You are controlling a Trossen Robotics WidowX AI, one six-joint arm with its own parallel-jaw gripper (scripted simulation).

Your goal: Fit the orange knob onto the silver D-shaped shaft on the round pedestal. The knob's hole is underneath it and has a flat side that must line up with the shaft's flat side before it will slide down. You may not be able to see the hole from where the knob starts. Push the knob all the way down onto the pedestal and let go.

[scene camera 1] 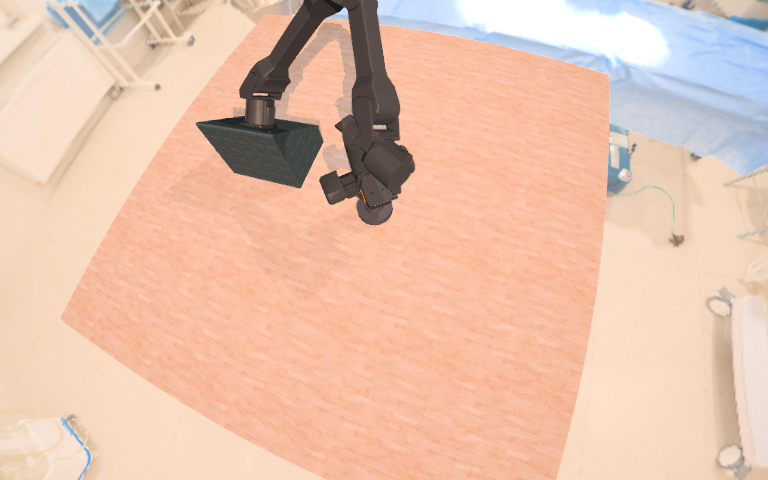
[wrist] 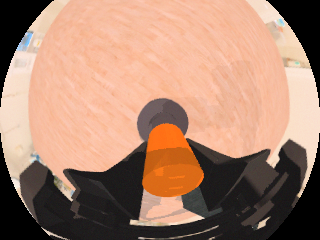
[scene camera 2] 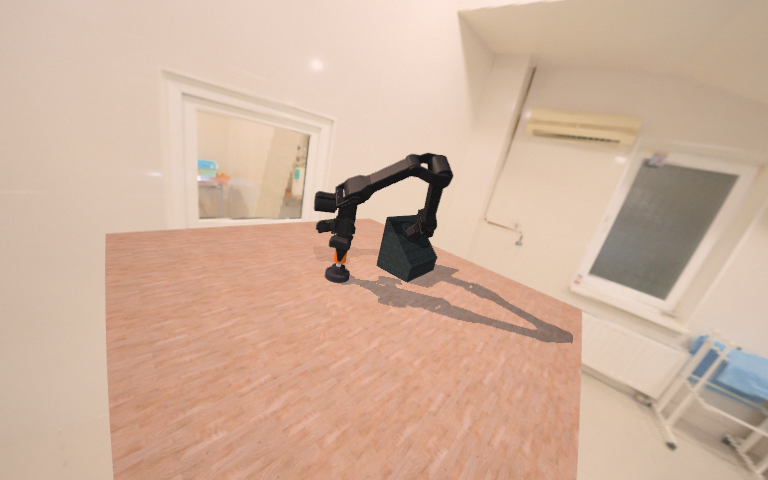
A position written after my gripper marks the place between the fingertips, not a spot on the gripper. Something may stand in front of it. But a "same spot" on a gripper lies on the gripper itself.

my gripper: scene camera 1; wrist; scene camera 2 340, 258
same spot on my gripper: [wrist: 250, 180] = [scene camera 1: 356, 190]
